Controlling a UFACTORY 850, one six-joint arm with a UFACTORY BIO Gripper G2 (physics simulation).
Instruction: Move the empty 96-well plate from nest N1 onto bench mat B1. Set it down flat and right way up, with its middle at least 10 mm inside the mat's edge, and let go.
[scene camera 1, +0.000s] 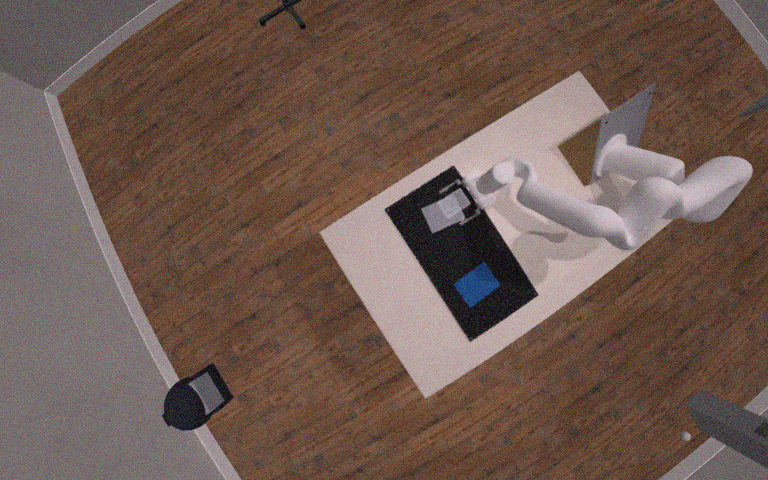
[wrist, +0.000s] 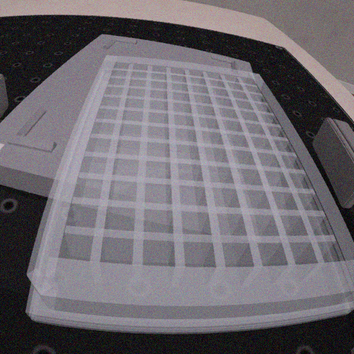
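Observation:
The clear 96-well plate (scene camera 1: 454, 202) (wrist: 172, 185) lies right way up over the grey nest N1 (scene camera 1: 433, 220) (wrist: 65, 95). It sits askew to the nest, and its near end reaches out past the nest's edge over the black board. Whether it is level is hard to tell. My gripper (scene camera 1: 451, 206) (wrist: 167, 129) is open, with one finger on each side of the plate and a gap visible at the right finger in the wrist view. Nothing is held. Bench mat B1 (scene camera 1: 476, 284), a blue rectangle, lies toward the other end of the board in the scene view.
The black board (scene camera 1: 430, 254) (wrist: 17, 260) bears the nest and the mat, and lies on a pale table (scene camera 1: 373, 271). The white arm reaches in from the right in the scene view. A grey upright panel (scene camera 1: 637, 121) stands by the arm's base.

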